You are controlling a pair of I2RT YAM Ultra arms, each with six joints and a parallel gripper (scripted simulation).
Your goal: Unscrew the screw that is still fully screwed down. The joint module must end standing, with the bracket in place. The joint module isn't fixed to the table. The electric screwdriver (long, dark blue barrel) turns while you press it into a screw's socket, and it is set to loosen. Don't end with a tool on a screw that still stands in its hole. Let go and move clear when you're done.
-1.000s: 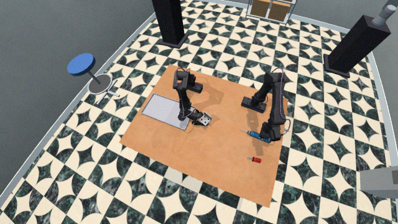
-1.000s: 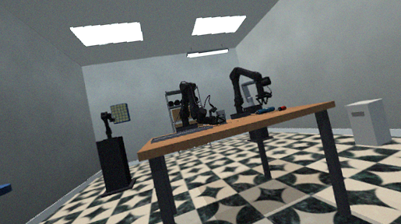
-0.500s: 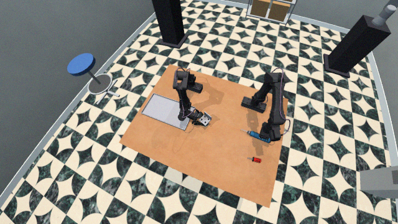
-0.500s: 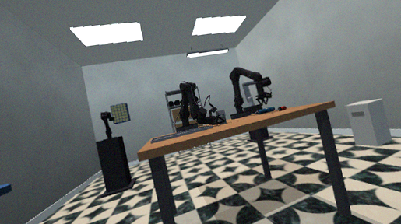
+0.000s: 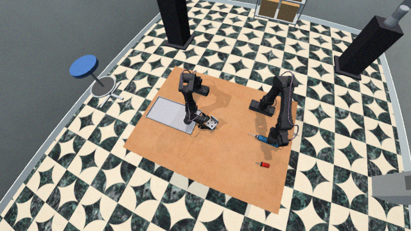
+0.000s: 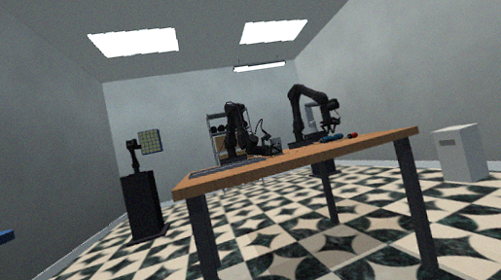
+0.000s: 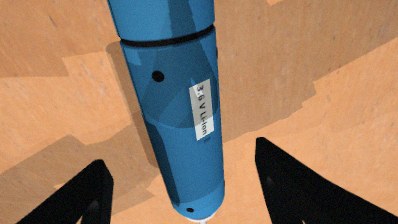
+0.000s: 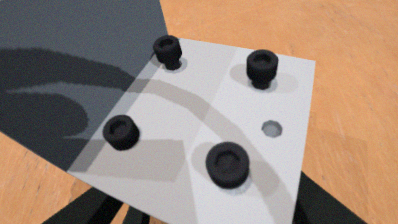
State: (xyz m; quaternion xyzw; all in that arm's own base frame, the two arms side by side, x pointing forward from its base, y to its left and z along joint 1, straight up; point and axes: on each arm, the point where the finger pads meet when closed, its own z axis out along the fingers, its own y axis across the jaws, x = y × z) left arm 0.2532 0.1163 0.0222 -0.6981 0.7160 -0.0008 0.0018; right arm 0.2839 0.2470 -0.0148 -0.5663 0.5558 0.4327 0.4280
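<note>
The round joint module is right at my right hand. Also, from my right hand: grey mat: 330 mm to the right, 20 mm below, 10 mm ahead; grey bracket: 50 mm above; screw: 50 mm above, 20 mm to the right, 10 mm ahead.
</note>
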